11 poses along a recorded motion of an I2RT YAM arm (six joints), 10 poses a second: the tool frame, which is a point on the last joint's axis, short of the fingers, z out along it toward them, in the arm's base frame.
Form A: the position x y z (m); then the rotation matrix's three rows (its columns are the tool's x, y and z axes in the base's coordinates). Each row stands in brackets.
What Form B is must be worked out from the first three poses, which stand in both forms.
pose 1, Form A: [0.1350 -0.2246 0.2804], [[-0.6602 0.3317 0.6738], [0.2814 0.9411 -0.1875], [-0.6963 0.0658 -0.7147]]
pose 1, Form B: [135.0 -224.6 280.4], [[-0.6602 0.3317 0.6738], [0.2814 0.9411 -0.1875], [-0.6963 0.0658 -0.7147]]
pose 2, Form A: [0.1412 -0.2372 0.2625], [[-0.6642 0.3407 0.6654], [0.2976 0.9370 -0.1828], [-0.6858 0.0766 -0.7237]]
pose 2, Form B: [141.2 -237.2 262.5], [[-0.6642 0.3407 0.6654], [0.2976 0.9370 -0.1828], [-0.6858 0.0766 -0.7237]]
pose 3, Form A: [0.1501 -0.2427 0.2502], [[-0.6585 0.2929 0.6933], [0.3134 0.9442 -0.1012], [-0.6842 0.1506 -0.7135]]
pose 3, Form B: [150.1 -242.7 250.2], [[-0.6585 0.2929 0.6933], [0.3134 0.9442 -0.1012], [-0.6842 0.1506 -0.7135]]
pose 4, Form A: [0.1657 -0.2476 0.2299], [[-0.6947 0.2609 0.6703], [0.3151 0.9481 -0.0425], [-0.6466 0.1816 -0.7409]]
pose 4, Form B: [165.7 -247.6 229.9], [[-0.6947 0.2609 0.6703], [0.3151 0.9481 -0.0425], [-0.6466 0.1816 -0.7409]]
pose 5, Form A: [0.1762 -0.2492 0.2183], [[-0.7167 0.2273 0.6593], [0.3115 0.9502 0.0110], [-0.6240 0.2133 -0.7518]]
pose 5, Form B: [176.2 -249.2 218.3], [[-0.7167 0.2273 0.6593], [0.3115 0.9502 0.0110], [-0.6240 0.2133 -0.7518]]
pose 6, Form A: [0.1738 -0.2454 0.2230], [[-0.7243 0.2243 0.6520], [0.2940 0.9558 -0.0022], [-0.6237 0.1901 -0.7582]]
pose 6, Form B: [173.8 -245.4 223.0], [[-0.7243 0.2243 0.6520], [0.2940 0.9558 -0.0022], [-0.6237 0.1901 -0.7582]]
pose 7, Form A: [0.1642 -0.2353 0.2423], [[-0.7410 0.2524 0.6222], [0.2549 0.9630 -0.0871], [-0.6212 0.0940 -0.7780]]
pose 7, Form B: [164.2 -235.3 242.3], [[-0.7410 0.2524 0.6222], [0.2549 0.9630 -0.0871], [-0.6212 0.0940 -0.7780]]
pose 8, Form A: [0.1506 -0.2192 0.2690], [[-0.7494 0.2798 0.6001], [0.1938 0.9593 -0.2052], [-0.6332 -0.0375 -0.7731]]
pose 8, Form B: [150.6 -219.2 269.0], [[-0.7494 0.2798 0.6001], [0.1938 0.9593 -0.2052], [-0.6332 -0.0375 -0.7731]]
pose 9, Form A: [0.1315 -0.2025 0.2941], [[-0.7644 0.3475 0.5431], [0.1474 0.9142 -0.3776], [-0.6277 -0.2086 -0.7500]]
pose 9, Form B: [131.5 -202.5 294.1], [[-0.7644 0.3475 0.5431], [0.1474 0.9142 -0.3776], [-0.6277 -0.2086 -0.7500]]
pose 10, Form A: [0.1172 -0.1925 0.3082], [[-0.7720 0.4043 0.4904], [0.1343 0.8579 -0.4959], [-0.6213 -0.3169 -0.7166]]
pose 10, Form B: [117.2 -192.5 308.2], [[-0.7720 0.4043 0.4904], [0.1343 0.8579 -0.4959], [-0.6213 -0.3169 -0.7166]]
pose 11, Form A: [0.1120 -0.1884 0.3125], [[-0.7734 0.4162 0.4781], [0.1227 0.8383 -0.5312], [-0.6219 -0.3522 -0.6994]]
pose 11, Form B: [112.0 -188.4 312.5], [[-0.7734 0.4162 0.4781], [0.1227 0.8383 -0.5312], [-0.6219 -0.3522 -0.6994]]
